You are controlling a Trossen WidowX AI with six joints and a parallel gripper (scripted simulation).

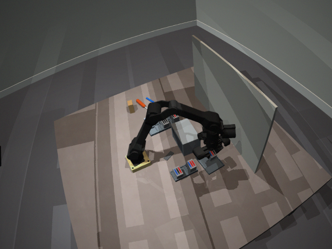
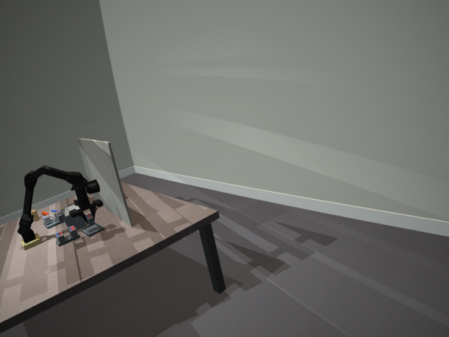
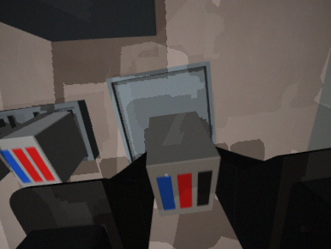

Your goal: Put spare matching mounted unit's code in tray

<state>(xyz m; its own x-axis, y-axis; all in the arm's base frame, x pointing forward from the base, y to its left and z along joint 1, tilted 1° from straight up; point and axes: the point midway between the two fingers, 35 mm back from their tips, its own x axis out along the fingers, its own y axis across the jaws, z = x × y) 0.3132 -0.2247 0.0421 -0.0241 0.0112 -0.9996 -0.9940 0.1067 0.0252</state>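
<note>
Now: gripper tip 30 mm below the grey spare. The rest, counted from my gripper tip: dark flat tray 40 mm below; then tall grey panel 200 mm ahead, 180 mm above, 140 mm to the left; then grey box 190 mm to the left, 30 mm behind, 10 mm above.
</note>
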